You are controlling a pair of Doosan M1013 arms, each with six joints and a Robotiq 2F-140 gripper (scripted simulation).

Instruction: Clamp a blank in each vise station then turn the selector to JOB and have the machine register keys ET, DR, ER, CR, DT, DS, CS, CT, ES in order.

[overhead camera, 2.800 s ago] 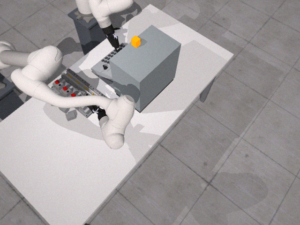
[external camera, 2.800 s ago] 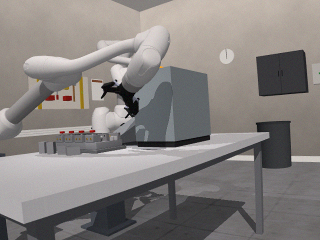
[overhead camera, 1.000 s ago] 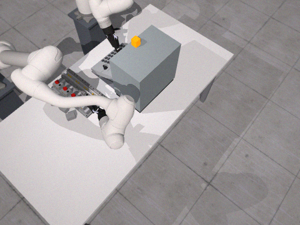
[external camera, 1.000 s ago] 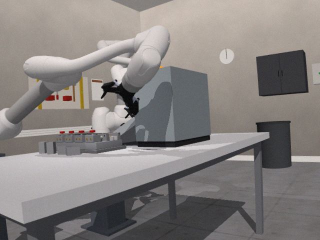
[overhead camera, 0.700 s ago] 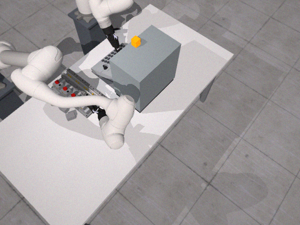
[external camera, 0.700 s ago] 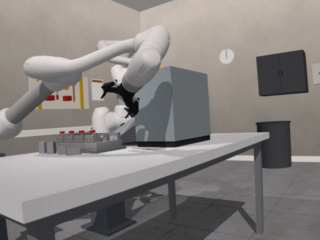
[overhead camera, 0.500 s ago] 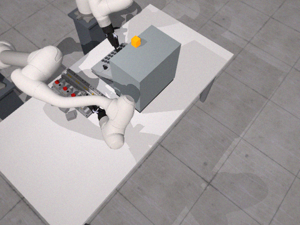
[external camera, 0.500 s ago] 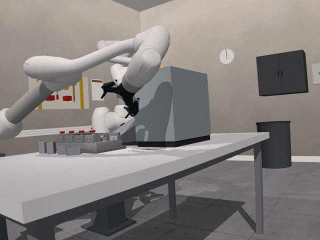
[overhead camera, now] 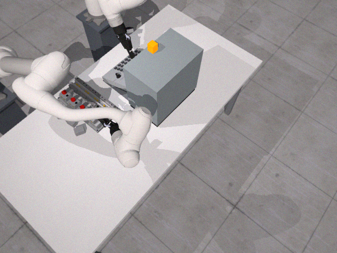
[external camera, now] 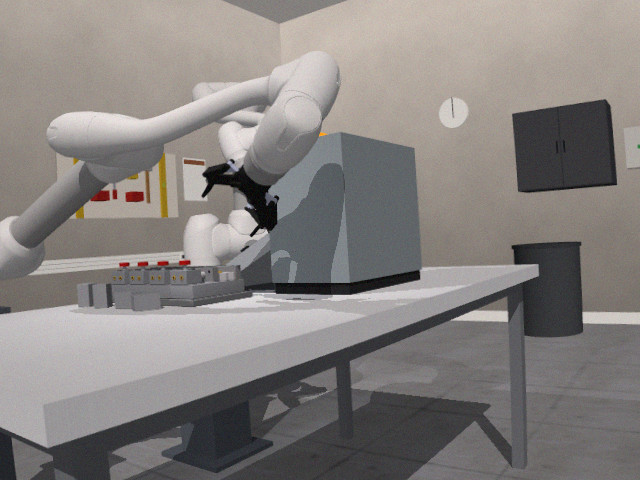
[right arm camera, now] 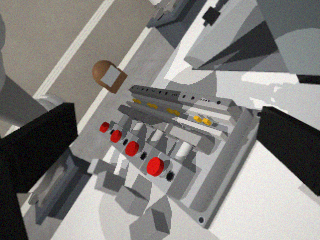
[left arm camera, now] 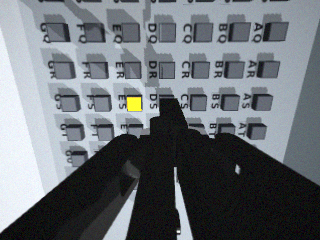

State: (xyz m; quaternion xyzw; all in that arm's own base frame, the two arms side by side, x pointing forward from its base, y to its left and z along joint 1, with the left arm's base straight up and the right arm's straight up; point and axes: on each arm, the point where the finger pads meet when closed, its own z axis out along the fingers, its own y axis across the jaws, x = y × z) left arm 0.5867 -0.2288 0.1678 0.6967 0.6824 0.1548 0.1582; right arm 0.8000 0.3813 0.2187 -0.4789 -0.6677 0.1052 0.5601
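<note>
Now: left hand 80 mm above the key. Also, from my left hand: key panel 100 mm below, 50 mm to the right, 50 mm ahead; then black selector 160 mm to the right, 50 mm below, 30 mm ahead.
</note>
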